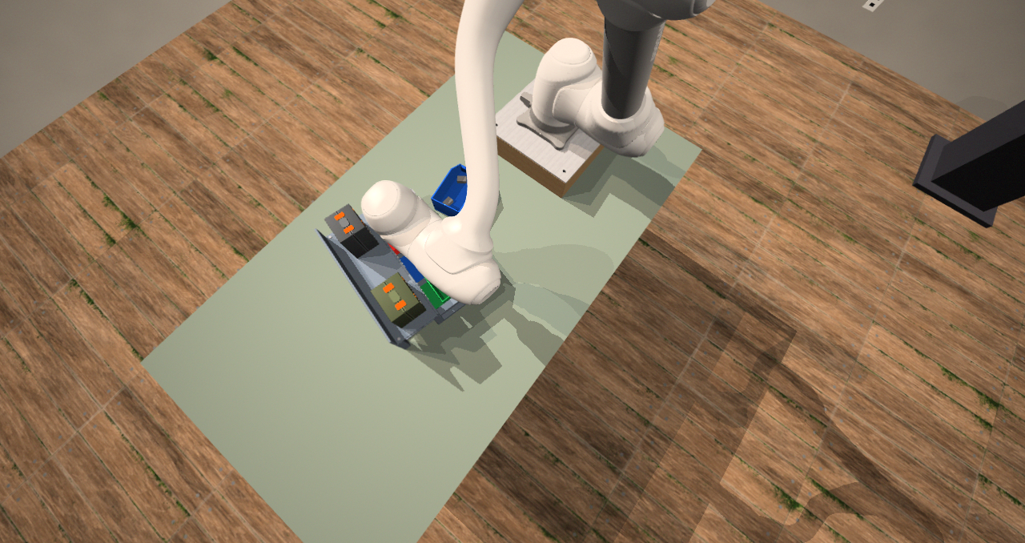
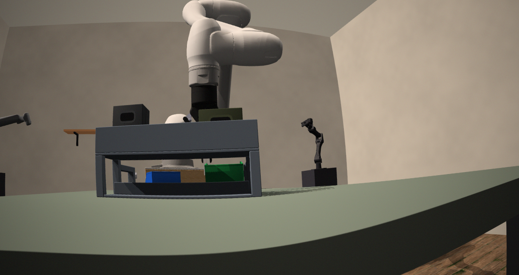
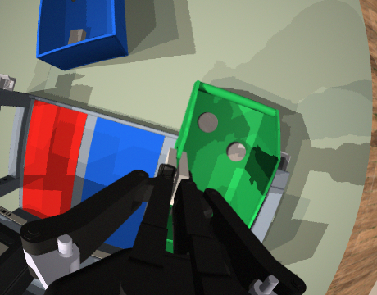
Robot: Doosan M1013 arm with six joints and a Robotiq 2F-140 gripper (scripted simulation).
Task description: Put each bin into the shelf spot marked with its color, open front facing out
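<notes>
Now: the green bin 5 cm to the left of my hand and 4 cm below it. Also, from my hand: black box: 11 cm ahead, 22 cm to the right, 7 cm above; then olive box: 17 cm ahead, 6 cm above; then blue bin: 21 cm behind, 13 cm to the right, 6 cm below.
</notes>
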